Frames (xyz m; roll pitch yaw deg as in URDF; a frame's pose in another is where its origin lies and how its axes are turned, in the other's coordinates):
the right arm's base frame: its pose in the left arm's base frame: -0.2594 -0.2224 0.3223 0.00 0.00 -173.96
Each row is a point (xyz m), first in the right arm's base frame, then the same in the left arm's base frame.
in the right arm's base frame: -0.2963 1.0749 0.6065
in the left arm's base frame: 0.1484 -1.2602 0.9288
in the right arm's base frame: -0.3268 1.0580 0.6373
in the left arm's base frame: 0.1769 -1.2401 0.9596
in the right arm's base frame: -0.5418 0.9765 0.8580
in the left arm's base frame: 0.3821 -1.1365 1.1803
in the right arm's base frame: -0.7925 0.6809 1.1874
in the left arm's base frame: 0.6003 -0.8161 1.5097
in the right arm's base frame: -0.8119 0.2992 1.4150
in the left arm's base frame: 0.5795 -0.4345 1.7373
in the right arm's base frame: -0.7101 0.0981 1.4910
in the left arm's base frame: 0.4571 -0.2452 1.8133
